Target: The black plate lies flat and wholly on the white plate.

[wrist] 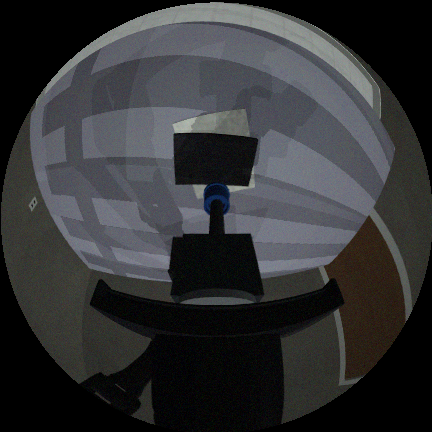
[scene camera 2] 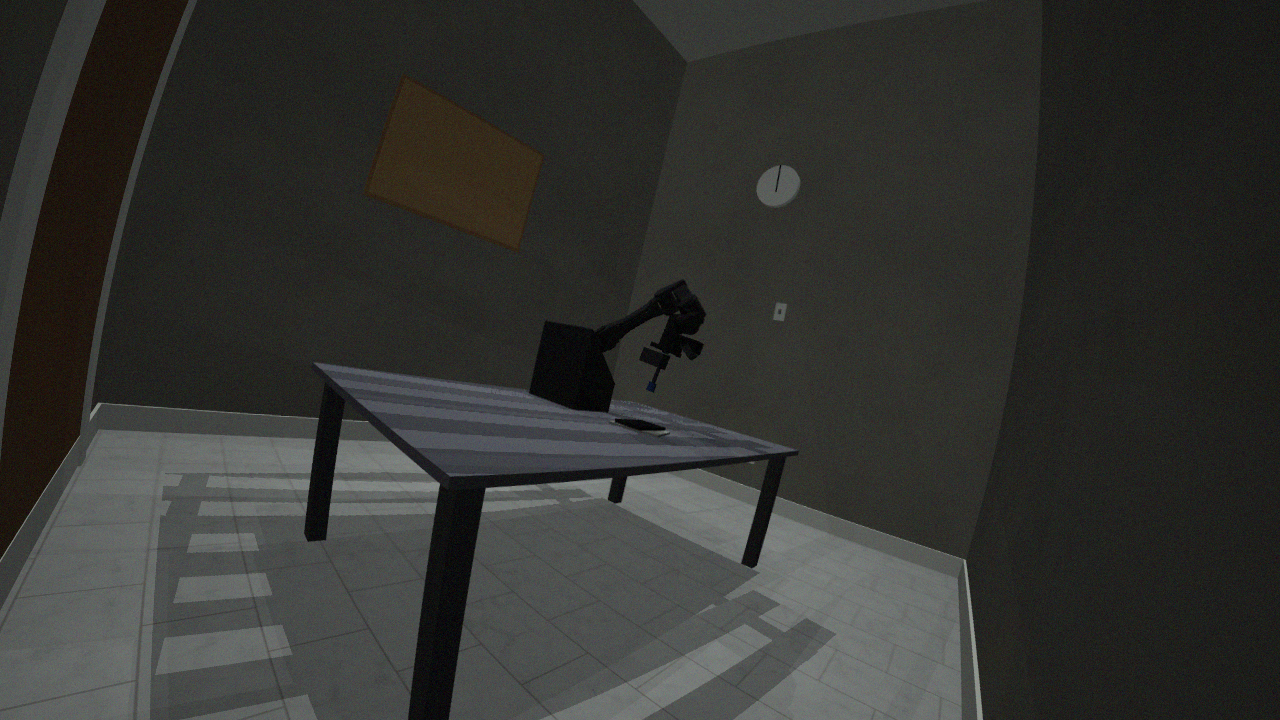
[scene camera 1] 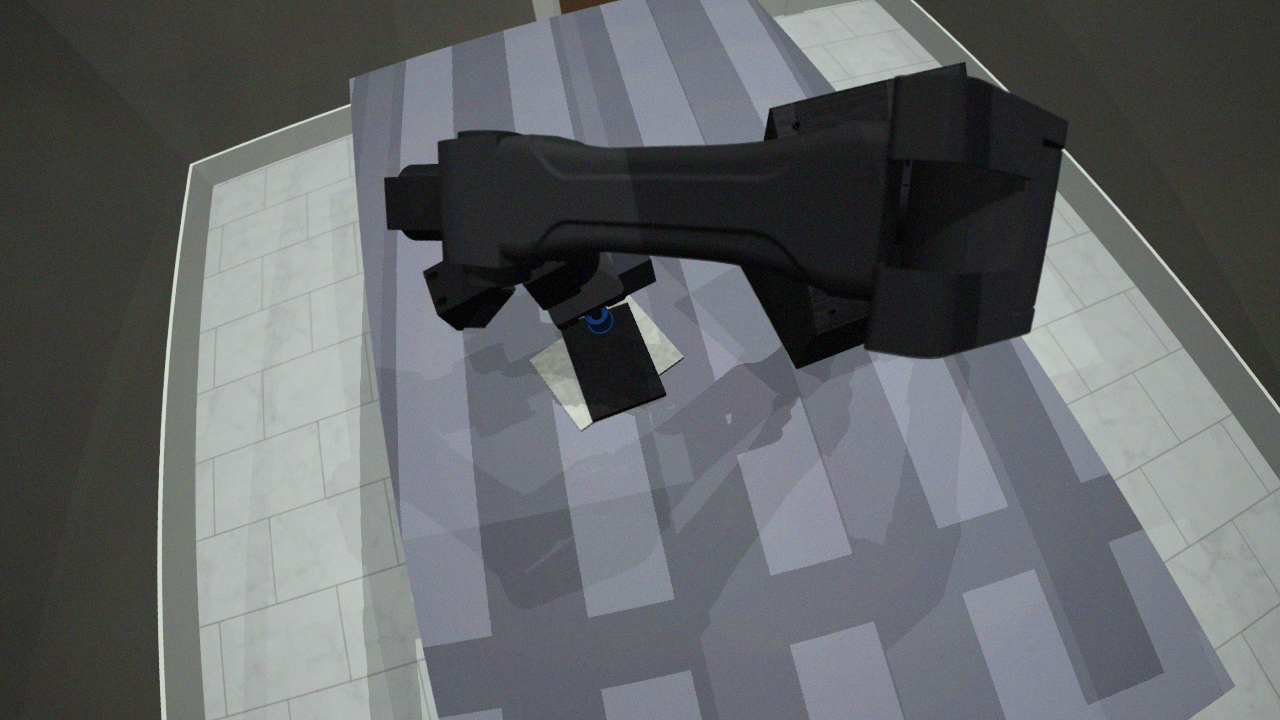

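Where they show: end effector, tool point: [wrist: 216,193] [scene camera 2: 649,390] [scene camera 1: 601,322]; arm's base, origin of the base link: [scene camera 2: 583,356].
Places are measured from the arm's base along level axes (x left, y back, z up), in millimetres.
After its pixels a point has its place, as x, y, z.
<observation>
The black plate [scene camera 1: 617,368] @(0, -335, -160) [scene camera 2: 639,424] @(-48, -358, -160) [wrist: 215,160] @(-18, -340, -160) is a dark rectangle lying on top of the white plate [scene camera 1: 663,345] @(-15, -268, -171) [wrist: 220,122] @(-20, -408, -171). It is turned relative to the white plate, whose corners show around it. In scene camera 1, the black plate's lower right corner sticks out past the white plate's edge, and its upper left end also seems to reach past. The plates look close together and about level; a slight tilt is hard to tell. My blue suction cup [scene camera 1: 599,320] [scene camera 2: 650,386] [wrist: 216,195] is open and holds nothing. It hangs in the air above the plates, apart from them.
The plates lie on a striped-looking grey table [scene camera 1: 626,555] @(219, -396, -177) [scene camera 2: 501,438] @(-619, -476, -177) crossed by shadows. The arm's black base [scene camera 2: 569,367] @(-105, -57, -45) stands on the table beside the plates. The arm's forearm [scene camera 1: 680,197] @(144, -313, 294) crosses above the table. The near table edge shows in scene camera 2.
</observation>
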